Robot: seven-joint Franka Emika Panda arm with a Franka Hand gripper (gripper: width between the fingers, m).
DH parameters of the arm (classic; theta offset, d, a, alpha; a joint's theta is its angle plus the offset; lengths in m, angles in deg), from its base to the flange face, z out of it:
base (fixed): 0 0 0 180
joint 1: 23.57 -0.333 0 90
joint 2: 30.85 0 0 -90
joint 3: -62.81 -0.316 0.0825 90
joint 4: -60.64 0 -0.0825 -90
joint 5: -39.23 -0.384 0 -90
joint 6: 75.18 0 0.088 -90
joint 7: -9.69 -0.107 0 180
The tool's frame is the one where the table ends.
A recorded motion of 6 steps. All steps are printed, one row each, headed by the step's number.
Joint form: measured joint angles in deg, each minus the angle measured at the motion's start. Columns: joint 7, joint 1, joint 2, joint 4, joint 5, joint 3, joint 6.
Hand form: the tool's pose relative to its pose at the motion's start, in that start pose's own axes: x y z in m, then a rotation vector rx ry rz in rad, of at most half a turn. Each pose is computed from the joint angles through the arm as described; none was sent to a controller.
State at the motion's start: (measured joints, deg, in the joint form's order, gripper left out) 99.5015 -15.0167 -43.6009 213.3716 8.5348 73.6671 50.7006
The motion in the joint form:
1: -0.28 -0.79 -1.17 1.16 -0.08 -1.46 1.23
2: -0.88 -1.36 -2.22 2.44 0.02 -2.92 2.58
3: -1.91 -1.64 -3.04 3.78 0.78 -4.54 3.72
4: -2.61 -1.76 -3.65 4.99 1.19 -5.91 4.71
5: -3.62 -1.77 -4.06 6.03 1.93 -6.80 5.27
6: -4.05 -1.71 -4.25 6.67 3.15 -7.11 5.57
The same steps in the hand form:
1: 0.0098 -0.0090 0.0056 -0.0089 -0.0125 -0.0291
2: 0.0168 -0.0178 0.0117 -0.0187 -0.0280 -0.0493
3: 0.0212 -0.0265 0.0193 -0.0235 -0.0548 -0.0649
4: 0.0234 -0.0337 0.0262 -0.0271 -0.0748 -0.0759
5: 0.0227 -0.0392 0.0321 -0.0261 -0.0955 -0.0759
6: 0.0204 -0.0417 0.0352 -0.0256 -0.1164 -0.0831

